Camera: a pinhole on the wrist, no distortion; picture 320 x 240 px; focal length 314.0 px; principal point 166.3 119.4 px. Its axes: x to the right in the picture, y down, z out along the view. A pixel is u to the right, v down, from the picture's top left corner.
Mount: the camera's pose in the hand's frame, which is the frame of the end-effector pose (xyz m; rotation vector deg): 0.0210 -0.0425 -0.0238 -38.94 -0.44 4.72
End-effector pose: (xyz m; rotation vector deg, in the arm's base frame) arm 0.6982 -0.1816 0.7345 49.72 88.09 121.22
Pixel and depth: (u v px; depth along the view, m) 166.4 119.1 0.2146
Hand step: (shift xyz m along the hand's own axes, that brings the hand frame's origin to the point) 0.0138 0.0920 0.1433
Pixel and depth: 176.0 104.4 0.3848
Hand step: 0.0211 0.1856 0.2868
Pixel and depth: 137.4 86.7 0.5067
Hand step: -0.0388 0.2309 0.4044
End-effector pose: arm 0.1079 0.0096 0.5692 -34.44 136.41 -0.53
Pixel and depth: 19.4 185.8 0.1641
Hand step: -0.0637 0.0813 0.0836
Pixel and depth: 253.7 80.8 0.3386
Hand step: 0.1065 0.1451 0.2639
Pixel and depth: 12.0 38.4 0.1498
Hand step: -0.0546 0.0158 0.1185
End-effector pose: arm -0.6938 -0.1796 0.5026 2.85 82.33 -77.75
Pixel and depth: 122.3 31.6 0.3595
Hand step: -0.0340 0.1012 0.3200
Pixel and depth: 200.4 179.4 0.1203
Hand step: 0.0282 0.0518 0.0551
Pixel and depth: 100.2 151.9 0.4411
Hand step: -0.0899 0.2623 0.2925
